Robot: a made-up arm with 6 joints. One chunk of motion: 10 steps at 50 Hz.
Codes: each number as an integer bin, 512 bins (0 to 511) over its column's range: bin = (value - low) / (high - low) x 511, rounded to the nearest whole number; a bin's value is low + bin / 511 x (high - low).
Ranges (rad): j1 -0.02..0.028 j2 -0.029..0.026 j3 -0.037..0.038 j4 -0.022..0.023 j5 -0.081..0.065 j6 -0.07..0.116
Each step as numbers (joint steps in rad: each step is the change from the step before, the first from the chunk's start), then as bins.
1 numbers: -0.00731 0.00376 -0.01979 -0.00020 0.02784 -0.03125
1 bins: 135 304 117 248 381 106
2 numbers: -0.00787 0.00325 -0.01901 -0.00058 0.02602 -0.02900
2 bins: 129 300 123 243 375 113
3 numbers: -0.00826 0.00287 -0.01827 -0.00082 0.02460 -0.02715
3 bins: 125 296 128 241 370 118
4 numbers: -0.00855 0.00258 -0.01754 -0.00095 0.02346 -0.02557
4 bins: 122 293 133 239 366 122
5 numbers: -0.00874 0.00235 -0.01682 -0.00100 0.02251 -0.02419
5 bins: 120 291 137 238 362 126
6 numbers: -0.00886 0.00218 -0.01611 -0.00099 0.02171 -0.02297
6 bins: 119 290 142 239 359 129
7 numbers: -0.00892 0.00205 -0.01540 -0.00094 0.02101 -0.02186
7 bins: 118 288 147 239 357 132
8 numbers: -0.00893 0.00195 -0.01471 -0.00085 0.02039 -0.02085
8 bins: 118 288 152 240 355 135
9 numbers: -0.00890 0.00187 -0.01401 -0.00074 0.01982 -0.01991
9 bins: 118 287 157 241 353 138
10 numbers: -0.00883 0.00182 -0.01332 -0.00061 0.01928 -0.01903
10 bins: 119 286 161 243 351 140
